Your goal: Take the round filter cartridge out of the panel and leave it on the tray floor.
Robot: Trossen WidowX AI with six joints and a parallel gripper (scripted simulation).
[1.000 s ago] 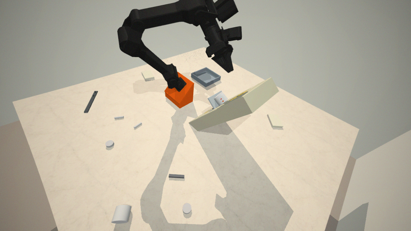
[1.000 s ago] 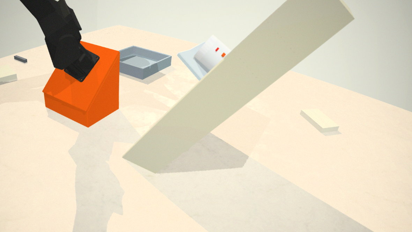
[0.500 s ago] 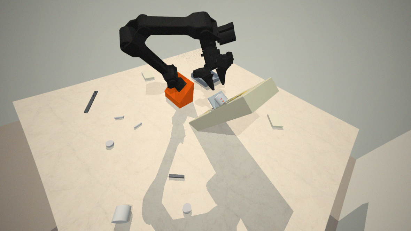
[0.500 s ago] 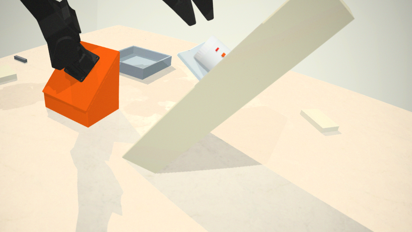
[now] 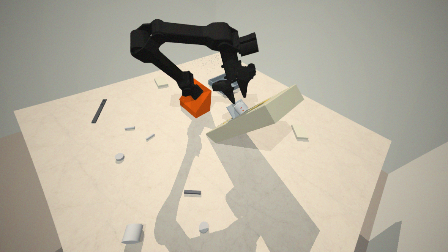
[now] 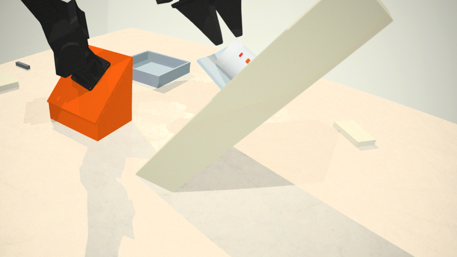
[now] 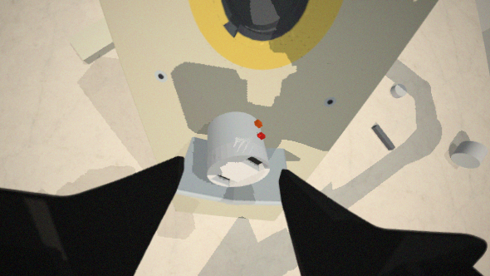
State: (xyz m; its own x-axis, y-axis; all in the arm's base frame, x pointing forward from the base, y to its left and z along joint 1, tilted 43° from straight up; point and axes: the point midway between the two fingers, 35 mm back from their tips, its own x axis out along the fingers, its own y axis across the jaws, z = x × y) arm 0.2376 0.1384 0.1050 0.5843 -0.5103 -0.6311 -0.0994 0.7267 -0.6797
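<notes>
The filter cartridge lies 1 cm ahead of my gripper tip and 2 cm below it. The rest, counted from my gripper tip: grey tray (36 cm behind, 24 cm to the left, 21 cm below); cream service panel (6 cm ahead, 4 cm below).
</notes>
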